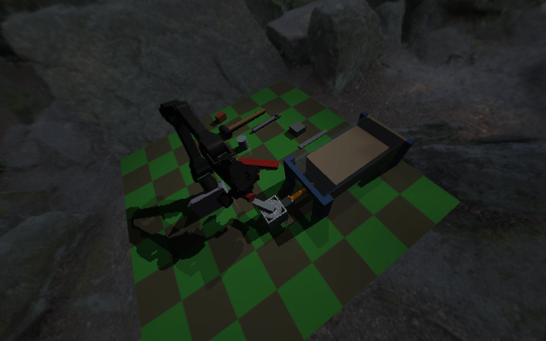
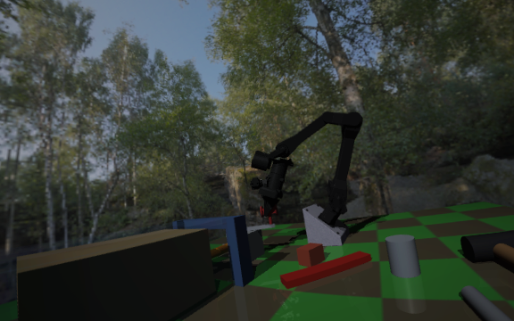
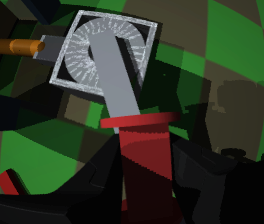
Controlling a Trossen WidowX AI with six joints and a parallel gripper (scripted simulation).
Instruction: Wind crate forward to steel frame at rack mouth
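Right now my gripper tip is 30 mm above the winch handle, 20 mm to the left of it and 10 mm short of it. From my gripper tip the other things lie so: winch 100 mm below, 80 mm to the right, 30 mm ahead; blue steel frame 210 mm ahead, 80 mm to the right, 30 mm below; red grip 10 mm to the left.
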